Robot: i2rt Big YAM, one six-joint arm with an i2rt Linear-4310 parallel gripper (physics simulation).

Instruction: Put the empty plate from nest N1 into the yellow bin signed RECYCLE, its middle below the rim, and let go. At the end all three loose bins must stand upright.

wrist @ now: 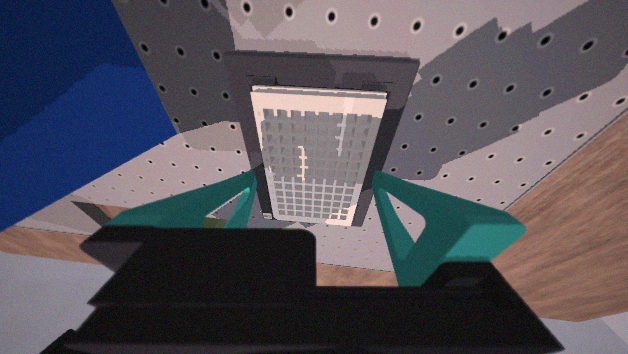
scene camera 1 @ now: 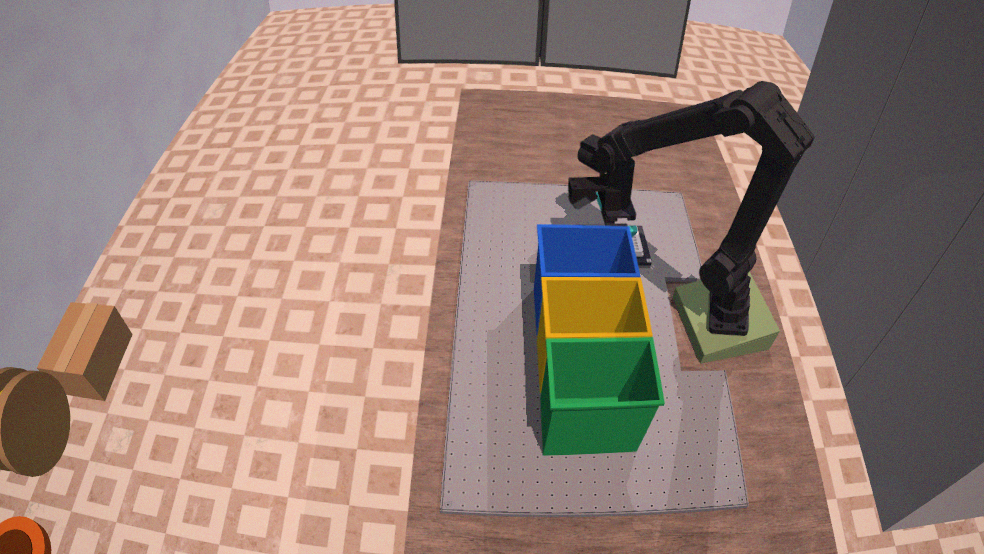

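Observation:
The white plate with a grid of wells lies in a dark nest beside the blue bin. My gripper is open, with its teal fingers apart above the plate, one toward each long side; nothing is between them. In the scene view the arm's hand partly hides the fingers. The yellow bin stands upright between the blue bin and the green bin, which also stand upright. The sign RECYCLE and the nest's label do not show.
The three bins stand in a close row on the grey perforated board. The arm's base stands on a light green block right of the bins. A large dark grey panel stands at the right. A wooden surface surrounds the board.

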